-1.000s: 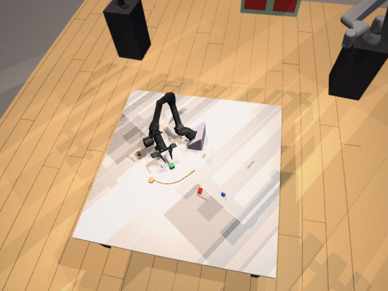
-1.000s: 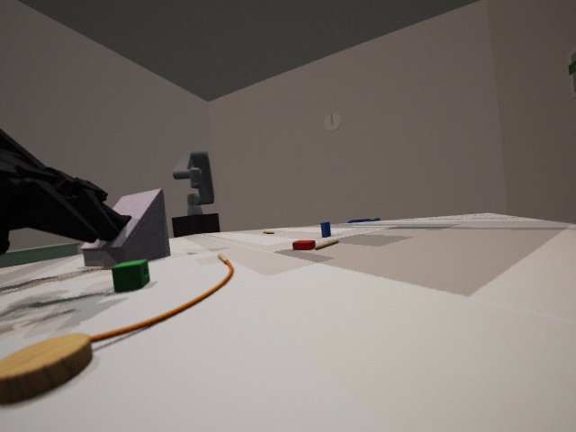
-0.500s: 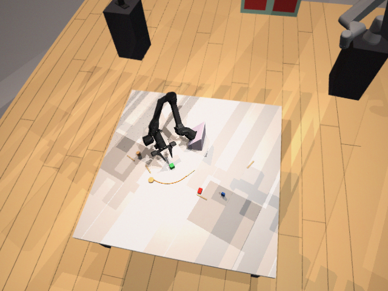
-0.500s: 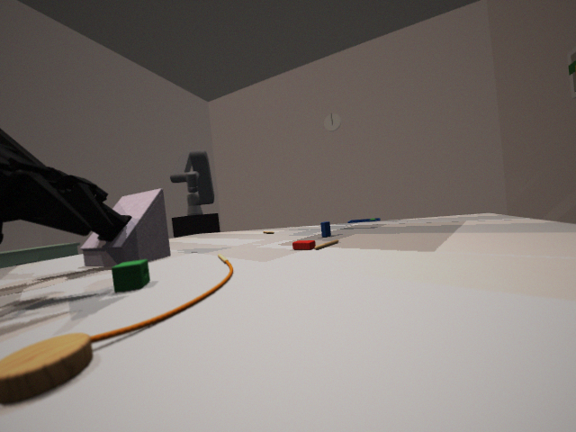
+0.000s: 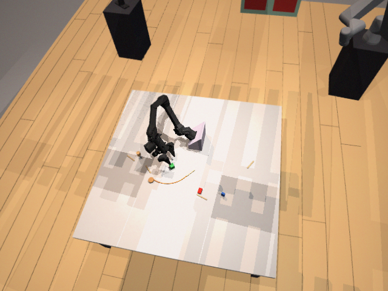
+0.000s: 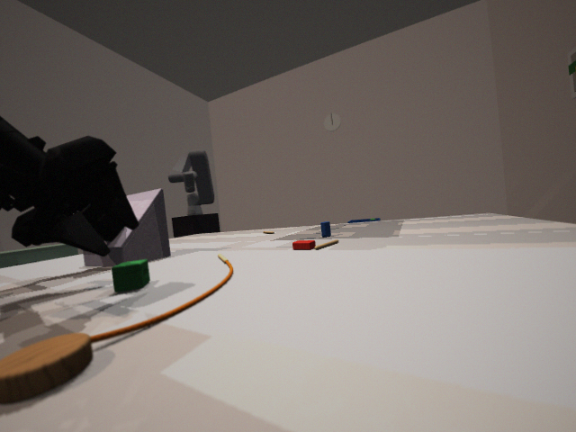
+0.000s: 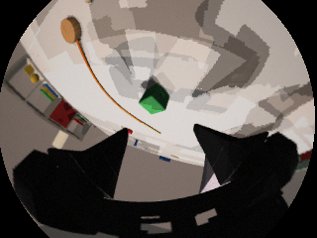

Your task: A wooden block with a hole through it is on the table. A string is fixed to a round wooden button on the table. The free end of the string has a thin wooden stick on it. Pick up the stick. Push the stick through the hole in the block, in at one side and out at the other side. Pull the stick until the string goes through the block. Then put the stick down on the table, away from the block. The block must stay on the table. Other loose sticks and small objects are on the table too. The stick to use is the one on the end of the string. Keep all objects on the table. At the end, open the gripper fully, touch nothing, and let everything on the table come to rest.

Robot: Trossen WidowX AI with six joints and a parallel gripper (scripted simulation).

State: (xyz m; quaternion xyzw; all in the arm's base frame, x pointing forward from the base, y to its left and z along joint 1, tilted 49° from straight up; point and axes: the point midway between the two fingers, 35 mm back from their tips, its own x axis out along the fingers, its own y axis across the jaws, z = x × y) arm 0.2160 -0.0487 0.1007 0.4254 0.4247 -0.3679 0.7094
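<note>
Right now the green block is 40 mm below my gripper tip and 20 mm ahead of it. Round my gripper tip: small wooden cylinder: 280 mm to the right, 40 mm below, 10 mm behind; then round wooden button: 160 mm ahead, 110 mm to the right, 50 mm below; then red block: 240 mm to the left, 150 mm ahead, 50 mm below.
</note>
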